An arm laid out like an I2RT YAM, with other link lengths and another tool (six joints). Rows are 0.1 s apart.
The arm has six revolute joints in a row. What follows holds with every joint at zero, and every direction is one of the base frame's. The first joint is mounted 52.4 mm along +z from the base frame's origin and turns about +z. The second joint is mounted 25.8 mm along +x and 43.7 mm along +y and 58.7 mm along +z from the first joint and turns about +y. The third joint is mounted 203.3 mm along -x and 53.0 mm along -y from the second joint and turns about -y. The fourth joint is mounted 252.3 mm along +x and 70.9 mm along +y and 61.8 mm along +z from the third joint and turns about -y. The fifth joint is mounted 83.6 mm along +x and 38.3 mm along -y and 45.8 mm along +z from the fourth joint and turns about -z. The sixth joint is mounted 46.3 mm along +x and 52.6 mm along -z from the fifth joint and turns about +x. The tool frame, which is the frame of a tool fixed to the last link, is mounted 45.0 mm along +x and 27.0 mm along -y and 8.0 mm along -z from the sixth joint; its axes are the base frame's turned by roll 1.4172, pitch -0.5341 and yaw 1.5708 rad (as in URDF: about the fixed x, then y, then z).
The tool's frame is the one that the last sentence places.
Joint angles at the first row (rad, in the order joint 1, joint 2, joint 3, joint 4, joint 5, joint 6):
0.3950 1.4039 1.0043 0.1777 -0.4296 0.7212
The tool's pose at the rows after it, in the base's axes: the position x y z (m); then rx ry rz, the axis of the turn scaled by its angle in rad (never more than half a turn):
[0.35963, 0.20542, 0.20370, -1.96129, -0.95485, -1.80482]
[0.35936, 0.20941, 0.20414, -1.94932, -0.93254, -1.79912]
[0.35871, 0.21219, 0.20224, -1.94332, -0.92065, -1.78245]
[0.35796, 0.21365, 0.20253, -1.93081, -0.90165, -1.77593]
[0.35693, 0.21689, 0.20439, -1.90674, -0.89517, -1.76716]
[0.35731, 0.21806, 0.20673, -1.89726, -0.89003, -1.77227]
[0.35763, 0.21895, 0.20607, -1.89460, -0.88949, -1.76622]
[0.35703, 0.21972, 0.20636, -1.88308, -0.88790, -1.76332]
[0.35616, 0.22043, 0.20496, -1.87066, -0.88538, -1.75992]
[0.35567, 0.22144, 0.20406, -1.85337, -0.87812, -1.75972]
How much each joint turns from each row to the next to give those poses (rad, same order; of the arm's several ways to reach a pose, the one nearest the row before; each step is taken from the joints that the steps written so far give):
0.0045 0.0042 0.0029 0.0131 -0.0089 0.0394
0.0077 0.0071 0.0002 0.0208 -0.0006 0.0250
0.0043 0.0071 -0.0018 0.0108 -0.0072 0.0180
0.0011 -0.0003 -0.0064 0.0186 -0.0078 0.0217
0.0039 0.0024 0.0008 0.0156 -0.0161 0.0170
0.0017 0.0014 0.0043 0.0072 -0.0008 0.0058
0.0005 0.0051 0.0022 0.0025 -0.0046 0.0036
0.0001 -0.0005 -0.0036 0.0098 -0.0089 0.0063
0.0000 -0.0001 -0.0103 0.0179 -0.0095 0.0076
0.0000 0.0017 -0.0109 0.0266 -0.0100 0.0122

